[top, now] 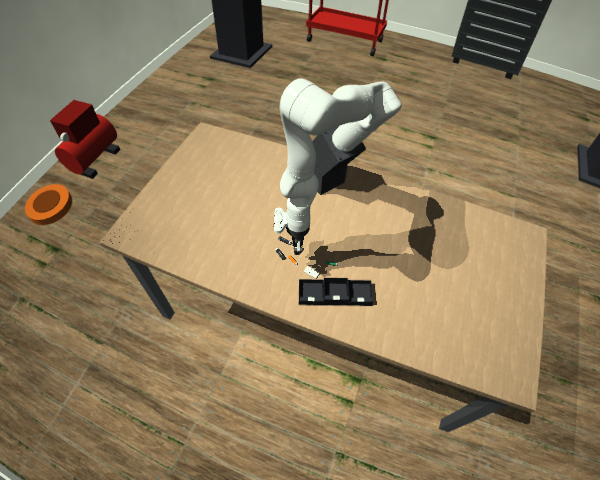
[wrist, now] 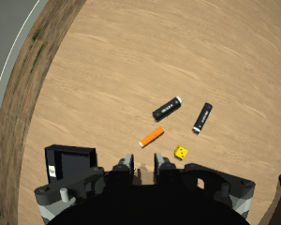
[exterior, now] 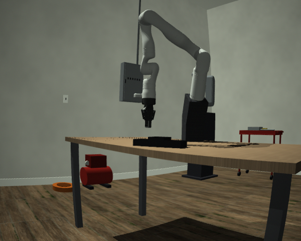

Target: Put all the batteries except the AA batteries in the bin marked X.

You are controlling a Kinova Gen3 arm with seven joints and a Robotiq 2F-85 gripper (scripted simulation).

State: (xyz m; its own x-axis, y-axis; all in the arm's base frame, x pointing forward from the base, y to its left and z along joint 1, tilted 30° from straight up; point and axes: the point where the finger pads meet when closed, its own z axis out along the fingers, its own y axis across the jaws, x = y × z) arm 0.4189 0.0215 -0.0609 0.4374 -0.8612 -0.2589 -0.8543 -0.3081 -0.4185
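Now: the orange battery 100 mm below my hand, 20 mm to the right of it and 10 mm behind it. Also, from my hand: yellow die 100 mm below, 60 mm behind, 20 mm to the right; white domino 100 mm below, 60 mm to the left, 10 mm ahead; green battery 110 mm to the left, 100 mm below, 50 mm behind.
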